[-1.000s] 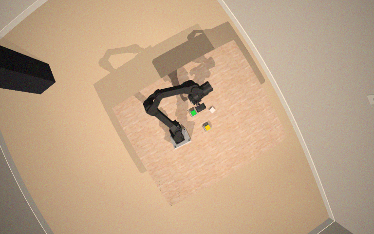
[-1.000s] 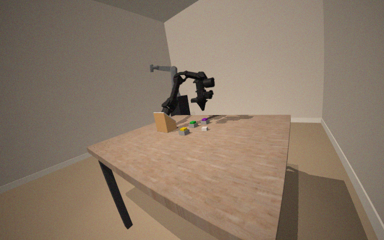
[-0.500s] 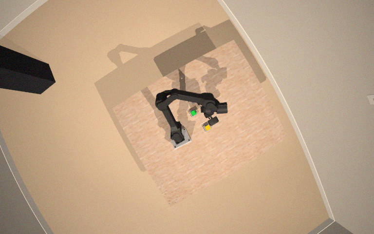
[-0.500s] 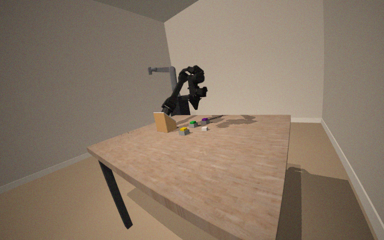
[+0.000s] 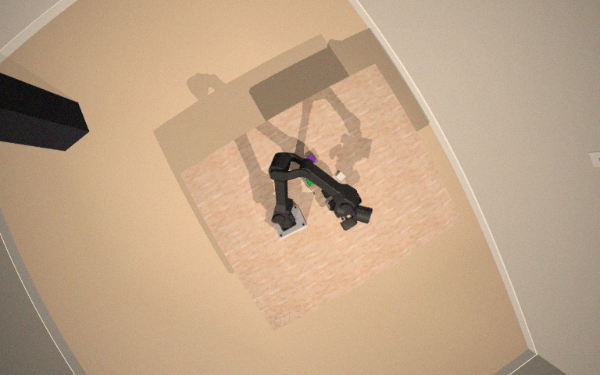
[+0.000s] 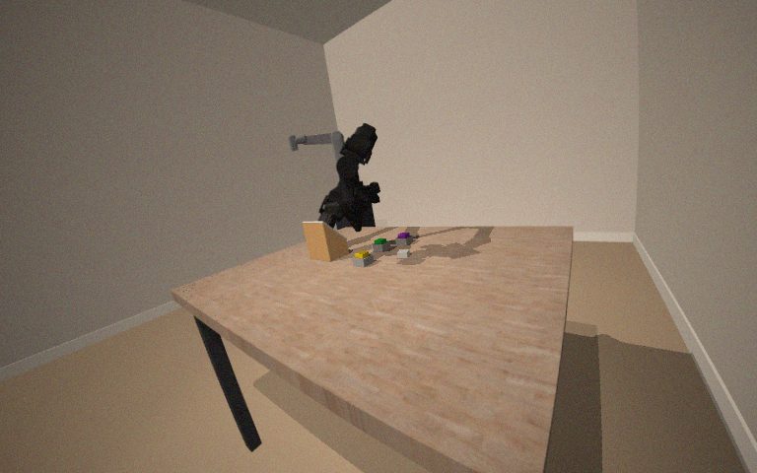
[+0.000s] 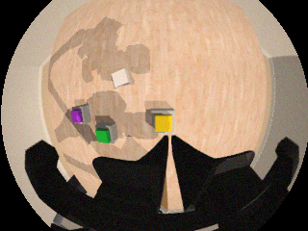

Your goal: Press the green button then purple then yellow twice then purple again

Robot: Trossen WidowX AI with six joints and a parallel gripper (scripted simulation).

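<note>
My gripper tip is now 80 mm above the yellow button and 10 mm past it. The rest, counted from my gripper tip: purple button (230 mm to the left, 80 mm below, 10 mm ahead); green button (150 mm to the left, 80 mm below, 40 mm behind); white block (100 mm below, 90 mm to the left, 90 mm ahead).
</note>
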